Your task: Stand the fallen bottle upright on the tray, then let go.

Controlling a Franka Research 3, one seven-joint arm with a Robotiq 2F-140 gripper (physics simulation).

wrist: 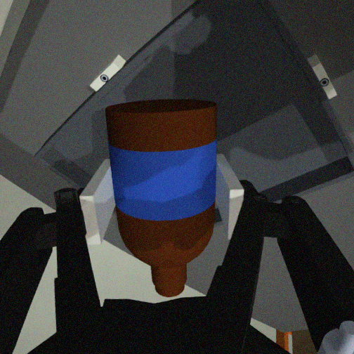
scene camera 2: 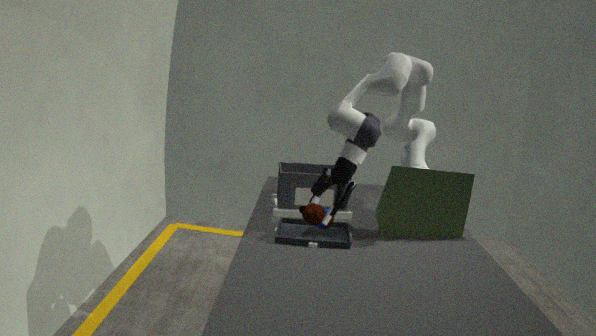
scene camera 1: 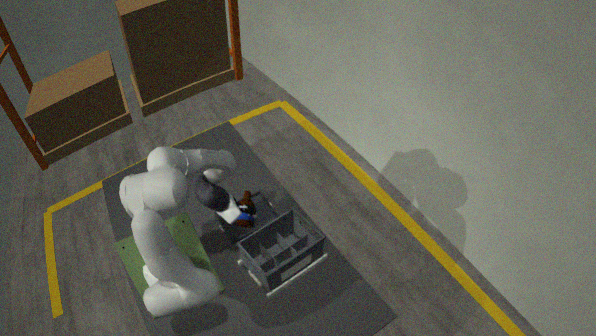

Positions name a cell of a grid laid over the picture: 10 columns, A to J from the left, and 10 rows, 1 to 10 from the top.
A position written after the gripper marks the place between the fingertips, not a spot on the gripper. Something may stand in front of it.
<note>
In view: the gripper (scene camera 2: F7).
The gripper also shows in the wrist view (wrist: E5).
</note>
